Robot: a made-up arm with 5 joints. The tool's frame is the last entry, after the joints. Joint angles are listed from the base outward.
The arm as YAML. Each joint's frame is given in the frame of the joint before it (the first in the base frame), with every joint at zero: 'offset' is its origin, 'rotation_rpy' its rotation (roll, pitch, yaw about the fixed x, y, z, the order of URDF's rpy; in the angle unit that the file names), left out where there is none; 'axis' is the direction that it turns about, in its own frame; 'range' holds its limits. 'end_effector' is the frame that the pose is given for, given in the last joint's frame.
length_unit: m
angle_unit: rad
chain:
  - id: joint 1
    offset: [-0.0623, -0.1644, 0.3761]
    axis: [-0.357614, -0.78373, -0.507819]
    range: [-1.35, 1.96]
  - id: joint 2
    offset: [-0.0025, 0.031, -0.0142]
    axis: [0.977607, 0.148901, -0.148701]
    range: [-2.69, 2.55]
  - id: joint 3
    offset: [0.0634, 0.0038, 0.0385]
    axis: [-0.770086, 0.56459, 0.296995]
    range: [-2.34, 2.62]
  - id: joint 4
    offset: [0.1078, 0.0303, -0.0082]
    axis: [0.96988, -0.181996, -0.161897]
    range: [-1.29, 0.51]
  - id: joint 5
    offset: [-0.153, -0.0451, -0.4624]
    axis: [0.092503, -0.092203, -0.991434]
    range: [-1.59, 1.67]
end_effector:
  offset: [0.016, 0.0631, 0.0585]
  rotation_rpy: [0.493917, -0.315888, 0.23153]
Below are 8 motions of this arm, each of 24 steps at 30 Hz.
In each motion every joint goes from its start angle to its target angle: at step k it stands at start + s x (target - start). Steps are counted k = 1, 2, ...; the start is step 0. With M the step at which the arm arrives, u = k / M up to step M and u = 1 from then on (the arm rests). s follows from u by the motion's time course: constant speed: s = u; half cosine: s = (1 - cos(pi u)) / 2; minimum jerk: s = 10 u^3 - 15 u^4 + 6 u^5.
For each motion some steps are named. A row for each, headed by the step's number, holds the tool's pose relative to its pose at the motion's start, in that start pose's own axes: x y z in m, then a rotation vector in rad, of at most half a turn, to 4 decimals.
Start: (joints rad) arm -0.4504 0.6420 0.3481 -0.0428 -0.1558
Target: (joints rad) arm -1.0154 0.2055 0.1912 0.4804 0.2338
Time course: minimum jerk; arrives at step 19
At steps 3, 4, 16, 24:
3: -0.0006 0.0054 -0.0030 0.0107 -0.0047 -0.0149
4: -0.0014 0.0118 -0.0065 0.0230 -0.0100 -0.0324
16: -0.0220 0.1786 -0.0610 0.2962 -0.0778 -0.4997
24: -0.0227 0.1845 -0.0617 0.3045 -0.0778 -0.5163

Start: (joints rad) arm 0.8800 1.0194 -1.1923 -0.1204 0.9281
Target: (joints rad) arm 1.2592 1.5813 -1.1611 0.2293 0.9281
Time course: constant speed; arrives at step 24
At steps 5, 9, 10, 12, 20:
5: -0.0302 0.0630 -0.0185 0.1237 0.0296 -0.1268
9: -0.0511 0.1170 -0.0258 0.2202 0.0583 -0.2294
10: -0.0558 0.1309 -0.0266 0.2439 0.0661 -0.2552
12: -0.0645 0.1589 -0.0269 0.2907 0.0825 -0.3070
20: -0.0891 0.2722 -0.0117 0.4690 0.1577 -0.5179

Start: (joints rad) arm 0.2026 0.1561 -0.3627 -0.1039 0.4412
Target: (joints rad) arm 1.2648 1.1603 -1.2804 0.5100 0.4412
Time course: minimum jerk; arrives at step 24
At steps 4, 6, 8, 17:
4: 0.0166 0.0247 -0.0168 0.0612 -0.0591 -0.0317
6: 0.0539 0.0743 -0.0422 0.1825 -0.1717 -0.0869
8: 0.1228 0.1560 -0.0603 0.3826 -0.3442 -0.1591
17: 0.3912 0.5118 0.3911 1.8235 -1.1266 -0.2832

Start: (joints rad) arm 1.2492 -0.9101 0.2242 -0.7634 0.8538
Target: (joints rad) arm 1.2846 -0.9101 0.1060 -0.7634 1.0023
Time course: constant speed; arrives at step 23
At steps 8, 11, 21, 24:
8: -0.0019 0.0067 -0.0037 0.0002 -0.0377 -0.0797
11: -0.0025 0.0092 -0.0050 0.0001 -0.0517 -0.1097
21: -0.0043 0.0173 -0.0094 -0.0012 -0.0978 -0.2101
24: -0.0047 0.0188 -0.0102 -0.0016 -0.1069 -0.2302

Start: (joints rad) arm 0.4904 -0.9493 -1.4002 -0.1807 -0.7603
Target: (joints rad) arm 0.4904 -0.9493 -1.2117 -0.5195 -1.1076
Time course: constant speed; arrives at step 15
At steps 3, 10, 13, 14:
3: -0.0439 -0.0023 0.0164 0.0010 0.1385 0.0366
10: -0.1376 -0.0050 0.0733 0.0258 0.4639 0.1156
13: -0.1727 -0.0050 0.1050 0.0460 0.6038 0.1461
14: -0.1836 -0.0048 0.1164 0.0539 0.6504 0.1558

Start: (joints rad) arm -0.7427 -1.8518 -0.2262 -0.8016 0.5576
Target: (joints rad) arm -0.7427 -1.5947 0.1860 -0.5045 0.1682
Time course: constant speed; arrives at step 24
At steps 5, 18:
5: -0.0195 0.0159 -0.0048 0.0670 0.0886 0.0623
18: -0.0724 0.0570 -0.0066 0.2564 0.3045 0.2283

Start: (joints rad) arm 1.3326 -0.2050 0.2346 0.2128 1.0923
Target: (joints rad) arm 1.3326 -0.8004 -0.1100 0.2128 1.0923
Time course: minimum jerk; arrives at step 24
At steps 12, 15, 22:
12: 0.0733 -0.0012 -0.0219 0.0097 -0.1751 0.1196
15: 0.1067 0.0018 -0.0286 0.0196 -0.2473 0.1814
22: 0.1461 0.0087 -0.0341 0.0352 -0.3276 0.2619

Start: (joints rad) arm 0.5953 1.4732 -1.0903 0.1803 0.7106
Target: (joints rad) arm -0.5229 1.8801 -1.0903 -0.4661 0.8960
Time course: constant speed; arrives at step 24
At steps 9, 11, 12, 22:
9: 0.0972 -0.1186 0.0884 -0.4107 -0.3979 -0.2016
11: 0.1073 -0.1401 0.1180 -0.5008 -0.4831 -0.2521
12: 0.1106 -0.1499 0.1337 -0.5455 -0.5253 -0.2782
22: 0.0831 -0.2024 0.2972 -0.9793 -0.9303 -0.5708

